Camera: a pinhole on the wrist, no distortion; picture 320 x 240 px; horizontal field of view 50.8 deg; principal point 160.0 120.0 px. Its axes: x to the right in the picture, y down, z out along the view. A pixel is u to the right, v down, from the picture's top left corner.
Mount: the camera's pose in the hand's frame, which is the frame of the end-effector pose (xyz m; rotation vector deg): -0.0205 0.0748 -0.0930 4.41 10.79 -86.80
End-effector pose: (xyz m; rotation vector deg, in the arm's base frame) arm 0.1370 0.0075 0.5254 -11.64 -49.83 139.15
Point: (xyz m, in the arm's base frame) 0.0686 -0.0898 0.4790
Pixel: outside the picture
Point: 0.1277 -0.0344 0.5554
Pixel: 244 106
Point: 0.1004 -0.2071 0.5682
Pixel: 21 10
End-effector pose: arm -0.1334 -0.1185 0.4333 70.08 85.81 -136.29
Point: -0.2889 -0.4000 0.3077
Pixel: 21 208
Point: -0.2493 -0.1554 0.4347
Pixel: 285 227
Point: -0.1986 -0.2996 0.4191
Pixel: 102 115
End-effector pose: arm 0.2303 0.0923 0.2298 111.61 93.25 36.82
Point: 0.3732 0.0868 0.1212
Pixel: 153 139
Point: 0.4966 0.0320 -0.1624
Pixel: 176 90
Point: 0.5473 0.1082 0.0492
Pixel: 74 165
